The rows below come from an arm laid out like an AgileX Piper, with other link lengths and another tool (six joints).
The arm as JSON. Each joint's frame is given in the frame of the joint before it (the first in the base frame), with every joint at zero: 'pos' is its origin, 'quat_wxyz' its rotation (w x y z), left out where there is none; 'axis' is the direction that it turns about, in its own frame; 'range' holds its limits. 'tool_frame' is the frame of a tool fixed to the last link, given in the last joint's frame.
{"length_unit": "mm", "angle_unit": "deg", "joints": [
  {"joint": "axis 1", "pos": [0.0, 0.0, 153.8], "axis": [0.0, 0.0, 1.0], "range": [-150.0, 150.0]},
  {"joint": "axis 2", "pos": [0.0, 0.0, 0.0], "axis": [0.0, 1.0, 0.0], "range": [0.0, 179.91]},
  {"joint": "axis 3", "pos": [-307.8, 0.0, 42.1], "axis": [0.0, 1.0, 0.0], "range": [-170.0, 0.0]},
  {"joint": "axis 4", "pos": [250.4, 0.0, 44.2], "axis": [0.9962, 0.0, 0.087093], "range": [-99.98, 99.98]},
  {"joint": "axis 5", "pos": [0.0, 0.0, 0.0], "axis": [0.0, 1.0, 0.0], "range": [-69.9, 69.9]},
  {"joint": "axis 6", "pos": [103.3, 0.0, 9.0], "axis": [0.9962, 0.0, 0.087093], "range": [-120.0, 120.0]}
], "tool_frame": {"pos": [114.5, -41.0, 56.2], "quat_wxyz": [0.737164, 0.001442, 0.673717, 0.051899]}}
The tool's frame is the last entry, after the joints.
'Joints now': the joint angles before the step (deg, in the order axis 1, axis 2, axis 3, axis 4, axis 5, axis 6). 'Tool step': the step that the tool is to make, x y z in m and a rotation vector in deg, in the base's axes. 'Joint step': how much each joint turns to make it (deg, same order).
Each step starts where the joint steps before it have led.
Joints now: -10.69, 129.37, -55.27, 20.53, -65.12, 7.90
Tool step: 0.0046, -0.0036, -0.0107, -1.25, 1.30, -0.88
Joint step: 0.00, 2.34, -1.94, 1.14, -0.01, -1.99
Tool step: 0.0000, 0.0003, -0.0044, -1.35, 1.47, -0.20
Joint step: 0.10, 0.66, -0.11, 0.53, 0.00, -1.91
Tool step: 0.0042, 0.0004, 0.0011, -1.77, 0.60, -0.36
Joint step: 0.32, 0.74, -1.29, 0.98, 0.00, -2.35
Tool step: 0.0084, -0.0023, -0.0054, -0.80, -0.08, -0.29
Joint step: 0.00, 2.10, -2.69, 0.41, 0.01, -0.99
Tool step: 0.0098, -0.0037, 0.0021, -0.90, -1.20, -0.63
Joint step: -0.01, 1.68, -3.40, 0.76, 0.00, -1.03
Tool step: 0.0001, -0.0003, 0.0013, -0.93, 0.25, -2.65
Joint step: 1.21, 0.67, -1.76, 4.41, -0.02, -2.96
